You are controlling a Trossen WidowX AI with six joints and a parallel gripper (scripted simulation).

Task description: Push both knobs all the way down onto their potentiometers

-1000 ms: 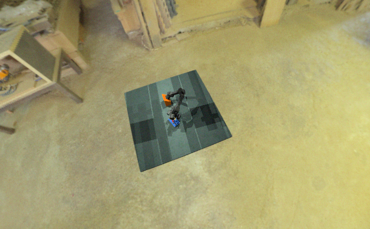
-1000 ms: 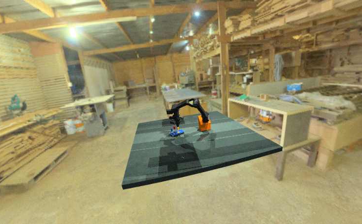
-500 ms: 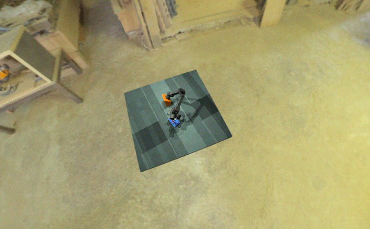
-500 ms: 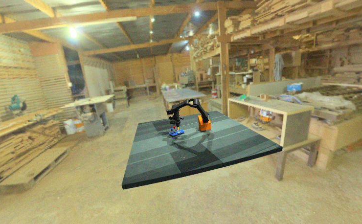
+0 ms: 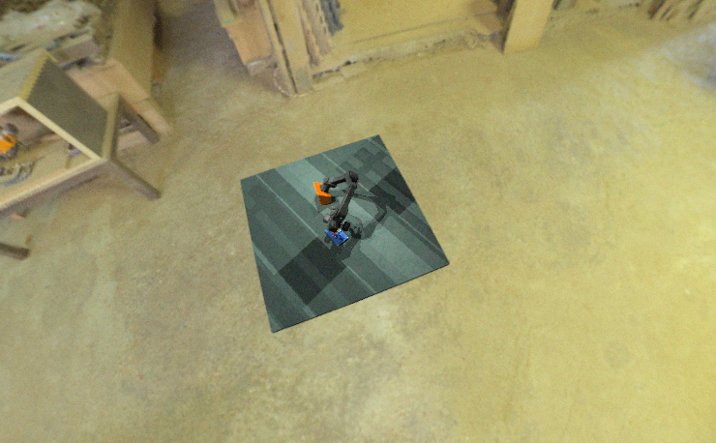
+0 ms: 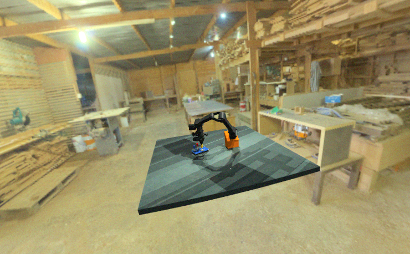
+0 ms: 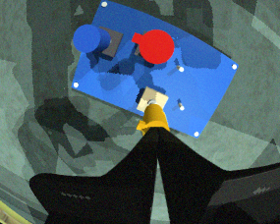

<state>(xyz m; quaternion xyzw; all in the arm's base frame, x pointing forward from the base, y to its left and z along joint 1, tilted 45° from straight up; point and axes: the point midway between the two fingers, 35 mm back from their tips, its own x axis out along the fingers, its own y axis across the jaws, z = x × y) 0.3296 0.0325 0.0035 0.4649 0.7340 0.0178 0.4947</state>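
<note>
My gripper tip is now 4 cm short of the red knob, 4 cm to the left of it and 1 cm above it. Also, from my gripper tip: yellow knob: 1 cm below.
</note>
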